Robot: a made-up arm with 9 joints. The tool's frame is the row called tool. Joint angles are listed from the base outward. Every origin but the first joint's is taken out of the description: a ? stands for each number. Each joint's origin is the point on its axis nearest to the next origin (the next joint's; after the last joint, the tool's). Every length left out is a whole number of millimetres.
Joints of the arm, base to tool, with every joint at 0 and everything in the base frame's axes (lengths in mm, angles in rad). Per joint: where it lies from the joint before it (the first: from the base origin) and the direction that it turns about. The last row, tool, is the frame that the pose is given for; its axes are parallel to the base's.
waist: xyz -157 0 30 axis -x
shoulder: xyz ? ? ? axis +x
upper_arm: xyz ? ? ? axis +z
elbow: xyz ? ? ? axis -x
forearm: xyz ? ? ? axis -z
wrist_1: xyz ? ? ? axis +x
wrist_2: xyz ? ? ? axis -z
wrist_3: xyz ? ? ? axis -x
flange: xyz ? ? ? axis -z
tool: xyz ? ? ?
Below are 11 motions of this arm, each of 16 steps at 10 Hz.
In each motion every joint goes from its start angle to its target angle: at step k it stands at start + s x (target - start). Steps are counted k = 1, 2, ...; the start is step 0. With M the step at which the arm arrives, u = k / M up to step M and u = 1 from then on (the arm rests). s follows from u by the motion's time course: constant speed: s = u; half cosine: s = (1 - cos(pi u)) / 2; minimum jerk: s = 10 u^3 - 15 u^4 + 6 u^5.
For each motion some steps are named. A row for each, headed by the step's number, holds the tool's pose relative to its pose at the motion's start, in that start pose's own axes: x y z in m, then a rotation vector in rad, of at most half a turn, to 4 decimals.
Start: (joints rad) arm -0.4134 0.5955 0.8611 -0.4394 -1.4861 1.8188 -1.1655 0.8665 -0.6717
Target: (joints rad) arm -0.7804 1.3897 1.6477 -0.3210 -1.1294 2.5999 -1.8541 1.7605 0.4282
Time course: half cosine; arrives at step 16
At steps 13, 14, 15, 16:
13: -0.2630 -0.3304 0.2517 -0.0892 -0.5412 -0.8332
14: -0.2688 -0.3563 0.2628 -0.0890 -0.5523 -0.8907
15: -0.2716 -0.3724 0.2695 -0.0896 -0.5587 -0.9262
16: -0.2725 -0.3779 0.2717 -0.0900 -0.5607 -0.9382

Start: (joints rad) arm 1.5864 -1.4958 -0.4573 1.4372 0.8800 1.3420 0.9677 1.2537 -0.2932
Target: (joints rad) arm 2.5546 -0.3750 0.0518 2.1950 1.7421 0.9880 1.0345 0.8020 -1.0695
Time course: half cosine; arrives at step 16
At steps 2, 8, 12, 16:
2: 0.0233 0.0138 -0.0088 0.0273 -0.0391 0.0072
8: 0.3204 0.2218 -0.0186 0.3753 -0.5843 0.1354
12: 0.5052 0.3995 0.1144 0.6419 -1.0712 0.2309
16: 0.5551 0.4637 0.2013 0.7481 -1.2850 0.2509

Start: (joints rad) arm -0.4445 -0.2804 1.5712 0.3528 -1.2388 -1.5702 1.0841 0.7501 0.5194
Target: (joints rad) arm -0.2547 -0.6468 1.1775 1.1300 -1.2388 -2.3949 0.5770 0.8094 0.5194
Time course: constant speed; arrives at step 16
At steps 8, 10, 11, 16:
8: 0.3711 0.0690 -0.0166 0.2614 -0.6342 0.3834
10: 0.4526 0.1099 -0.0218 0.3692 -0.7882 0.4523
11: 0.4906 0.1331 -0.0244 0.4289 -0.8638 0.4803
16: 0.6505 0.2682 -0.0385 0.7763 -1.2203 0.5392

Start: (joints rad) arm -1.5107 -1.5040 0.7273 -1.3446 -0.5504 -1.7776 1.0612 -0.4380 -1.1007
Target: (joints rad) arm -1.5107 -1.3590 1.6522 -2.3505 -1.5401 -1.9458 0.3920 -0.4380 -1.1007
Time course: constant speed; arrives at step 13
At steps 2, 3, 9, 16:
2: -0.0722 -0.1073 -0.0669 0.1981 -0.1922 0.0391
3: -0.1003 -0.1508 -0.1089 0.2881 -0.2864 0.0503
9: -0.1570 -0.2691 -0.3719 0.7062 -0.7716 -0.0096
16: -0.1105 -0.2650 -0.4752 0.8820 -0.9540 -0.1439

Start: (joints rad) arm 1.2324 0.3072 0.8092 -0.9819 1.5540 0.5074 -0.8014 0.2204 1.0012
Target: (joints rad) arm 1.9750 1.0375 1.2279 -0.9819 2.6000 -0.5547 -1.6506 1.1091 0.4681
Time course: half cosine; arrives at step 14
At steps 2, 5, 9, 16:
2: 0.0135 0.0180 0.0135 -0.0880 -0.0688 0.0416
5: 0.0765 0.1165 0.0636 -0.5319 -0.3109 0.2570
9: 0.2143 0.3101 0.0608 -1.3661 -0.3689 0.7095
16: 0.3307 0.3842 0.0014 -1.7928 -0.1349 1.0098

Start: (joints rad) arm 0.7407 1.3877 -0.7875 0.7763 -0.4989 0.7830 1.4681 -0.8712 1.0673
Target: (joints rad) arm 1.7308 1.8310 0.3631 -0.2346 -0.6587 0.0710 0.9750 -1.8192 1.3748
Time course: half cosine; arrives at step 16
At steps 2, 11, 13, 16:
2: 0.0286 0.0276 0.0009 -0.0110 0.0597 0.0547
11: 0.1970 0.7156 0.1017 -0.9129 0.9138 0.7456
13: 0.1413 0.8389 0.1356 -1.1946 0.9582 0.7469
16: 0.0950 0.9078 0.1565 -1.3724 0.9621 0.7200

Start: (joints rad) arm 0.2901 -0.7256 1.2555 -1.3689 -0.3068 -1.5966 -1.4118 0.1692 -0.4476
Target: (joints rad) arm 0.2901 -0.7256 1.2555 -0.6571 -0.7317 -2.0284 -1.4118 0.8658 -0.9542
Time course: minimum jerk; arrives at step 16
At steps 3, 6, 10, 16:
3: 0.0141 0.0041 -0.0046 -0.0358 0.0705 0.0438
6: 0.0742 0.0275 -0.0348 -0.1868 0.3994 0.2686
10: 0.1530 0.0910 -0.1280 -0.4195 1.0557 0.7907
16: 0.1672 0.1340 -0.1945 -0.5277 1.4588 1.1387

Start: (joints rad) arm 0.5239 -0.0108 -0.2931 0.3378 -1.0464 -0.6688 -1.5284 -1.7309 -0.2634
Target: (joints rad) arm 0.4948 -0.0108 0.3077 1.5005 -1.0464 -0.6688 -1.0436 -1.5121 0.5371
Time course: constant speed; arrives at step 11
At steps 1, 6, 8, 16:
1: -0.0291 -0.0251 -0.0225 0.0137 0.0315 -0.1496
6: -0.1964 -0.1164 -0.0960 -0.0239 0.1704 -0.9542
8: -0.2628 -0.1349 -0.1076 -0.0871 0.2087 -1.2955
16: -0.3477 -0.1462 -0.1112 -0.2319 0.2358 -1.8191

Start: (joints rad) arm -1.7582 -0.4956 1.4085 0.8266 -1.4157 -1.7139 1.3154 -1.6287 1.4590
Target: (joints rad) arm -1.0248 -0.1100 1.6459 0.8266 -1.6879 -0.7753 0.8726 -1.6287 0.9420
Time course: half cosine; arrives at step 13
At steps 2, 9, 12, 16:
2: 0.0091 0.0020 0.0196 -0.0148 0.0553 -0.0159
9: 0.2298 0.0230 0.1935 -0.1634 0.8970 -0.1278
12: 0.3100 0.0229 0.2028 -0.1756 1.1648 -0.1390
16: 0.3158 0.0228 0.2028 -0.1758 1.1844 -0.1397

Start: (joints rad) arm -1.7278 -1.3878 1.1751 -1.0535 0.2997 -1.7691 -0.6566 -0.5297 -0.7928
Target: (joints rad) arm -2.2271 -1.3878 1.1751 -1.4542 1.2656 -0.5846 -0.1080 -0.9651 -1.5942
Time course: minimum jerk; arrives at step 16
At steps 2, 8, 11, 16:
2: -0.0033 -0.0016 0.0031 0.0156 -0.0346 0.0116
8: -0.1262 -0.0655 0.0689 0.3782 -1.1090 0.3047
11: -0.2164 -0.1281 0.0778 0.5357 -1.8031 0.3279
16: -0.2614 -0.1683 0.0716 0.6063 -2.1546 0.2299

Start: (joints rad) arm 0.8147 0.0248 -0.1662 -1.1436 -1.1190 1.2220 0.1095 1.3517 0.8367
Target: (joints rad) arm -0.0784 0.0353 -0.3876 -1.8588 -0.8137 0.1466 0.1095 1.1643 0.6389
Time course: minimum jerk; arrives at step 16
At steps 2, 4, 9, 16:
2: 0.0004 0.0097 -0.0063 0.0149 -0.0177 -0.0094
4: 0.0030 0.0640 -0.0361 0.0940 -0.1105 -0.0659
9: 0.0194 0.3894 -0.0720 0.4872 -0.4897 -0.5503
16: 0.0237 0.5962 0.0298 0.7192 -0.5359 -1.0013

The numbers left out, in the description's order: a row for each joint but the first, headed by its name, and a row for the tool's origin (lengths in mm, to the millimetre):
shoulder: 0 -12 -58
upper_arm: 0 98 -98
elbow: -238 -103 0
forearm: 0 71 -115
wrist_1: -329 208 0
wrist_2: 0 31 104
wrist_3: -63 -157 0
flange: 0 12 -42
tool: 39 -56 0

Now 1 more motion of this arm.
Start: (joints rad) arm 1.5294 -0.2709 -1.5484 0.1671 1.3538 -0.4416 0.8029 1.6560 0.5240
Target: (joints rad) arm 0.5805 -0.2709 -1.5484 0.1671 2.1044 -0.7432 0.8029 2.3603 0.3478
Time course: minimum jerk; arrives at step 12
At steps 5, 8, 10, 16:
5: 0.0506 -0.0622 0.1021 -0.6532 -0.1174 -0.1232
8: 0.0862 -0.0175 0.2586 -1.4802 -0.0495 -0.2911
10: 0.1067 0.0329 0.3098 -1.7866 0.0602 -0.3558
16: 0.1120 0.0447 0.3190 -1.8465 0.0890 -0.3685

